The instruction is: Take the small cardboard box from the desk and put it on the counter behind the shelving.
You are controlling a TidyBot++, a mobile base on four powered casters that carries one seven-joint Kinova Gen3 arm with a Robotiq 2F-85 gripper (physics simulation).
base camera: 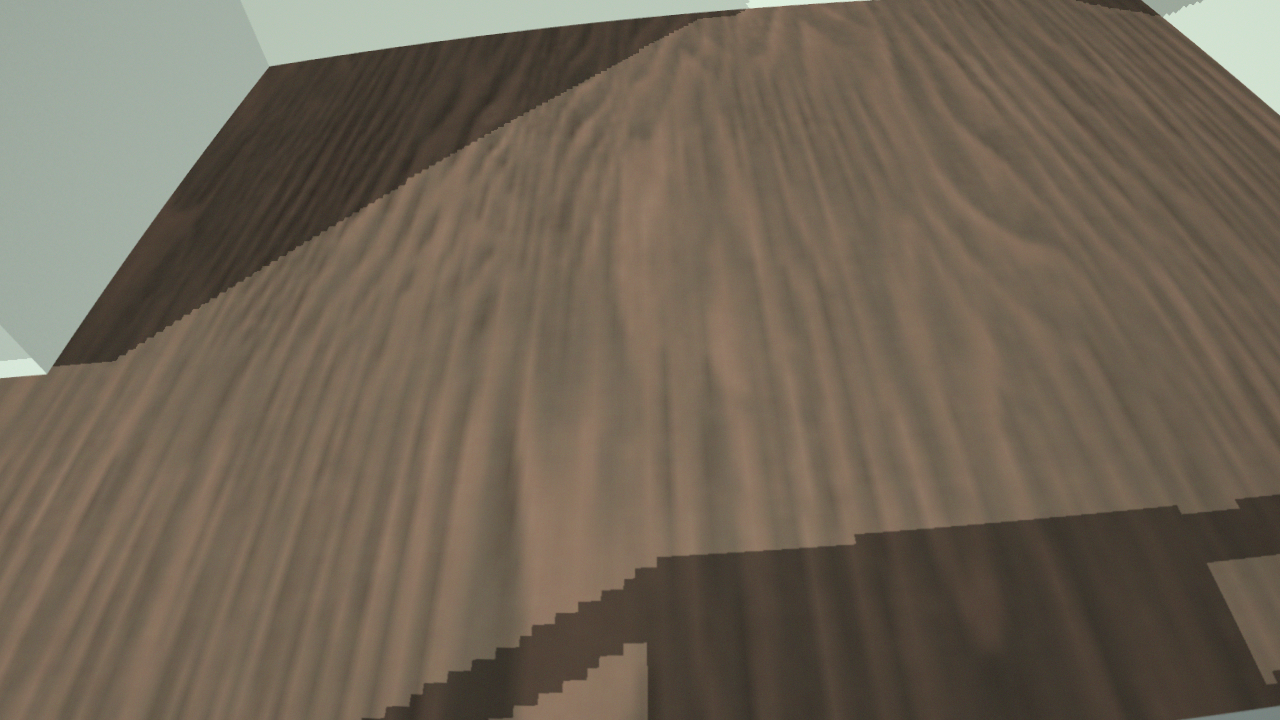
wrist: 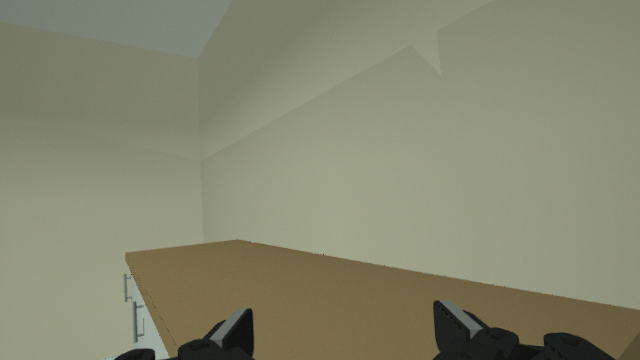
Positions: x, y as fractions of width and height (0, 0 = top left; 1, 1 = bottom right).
Labels:
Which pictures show my gripper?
The wrist view only.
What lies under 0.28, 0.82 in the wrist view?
A counter.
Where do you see a counter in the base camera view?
At 0.09, 0.15

